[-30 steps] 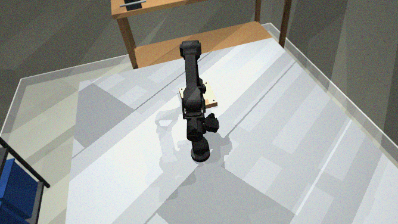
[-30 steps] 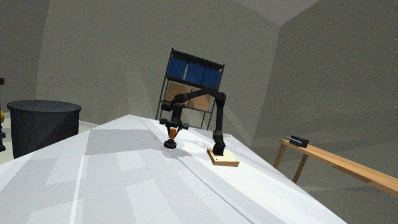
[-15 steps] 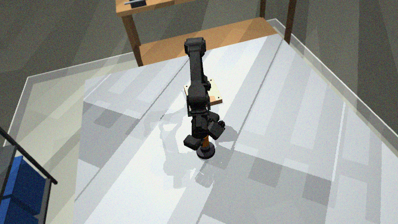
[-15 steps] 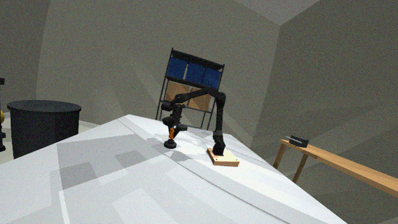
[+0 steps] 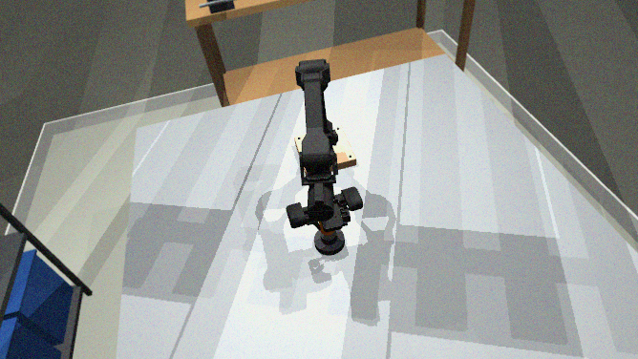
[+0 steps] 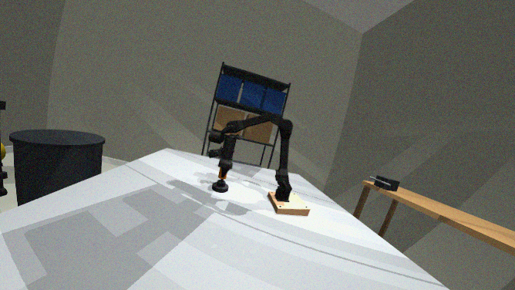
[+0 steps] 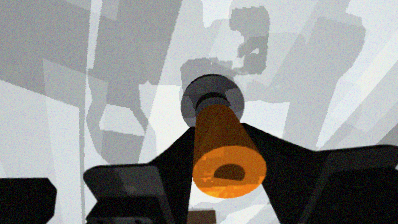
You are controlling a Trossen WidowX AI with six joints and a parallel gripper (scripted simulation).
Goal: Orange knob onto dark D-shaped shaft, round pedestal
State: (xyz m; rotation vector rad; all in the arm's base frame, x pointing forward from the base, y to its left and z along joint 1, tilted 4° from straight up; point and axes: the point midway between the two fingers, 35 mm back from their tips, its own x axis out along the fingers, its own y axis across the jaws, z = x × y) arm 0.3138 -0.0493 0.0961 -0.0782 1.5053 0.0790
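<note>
The orange knob lies 2 cm above my gripper tip. The rest, counted from my gripper tip: dark round pedestal (4 cm below).
</note>
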